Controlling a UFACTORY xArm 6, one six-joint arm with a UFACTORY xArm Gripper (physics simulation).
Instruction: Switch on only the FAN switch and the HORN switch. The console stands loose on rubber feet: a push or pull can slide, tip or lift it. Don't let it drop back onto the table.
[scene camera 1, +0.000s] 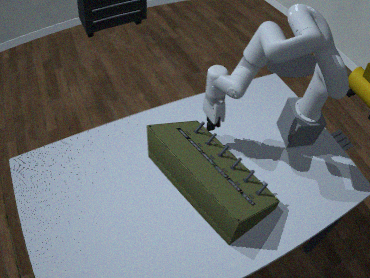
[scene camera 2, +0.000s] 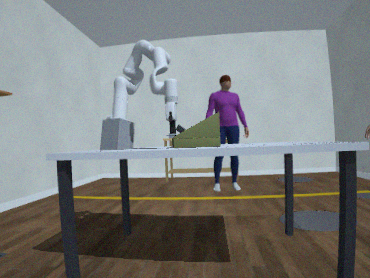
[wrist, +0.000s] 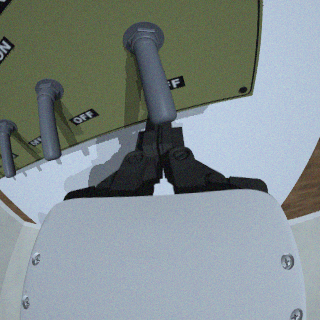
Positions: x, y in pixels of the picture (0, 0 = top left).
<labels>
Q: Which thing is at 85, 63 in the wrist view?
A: An olive wedge-shaped console.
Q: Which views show the olive wedge-shaped console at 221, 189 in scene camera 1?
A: Scene camera 1, scene camera 2 and the wrist view: all of them.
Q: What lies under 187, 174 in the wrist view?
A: My gripper.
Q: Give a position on an olive wedge-shaped console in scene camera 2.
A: At 206, 133
</labels>
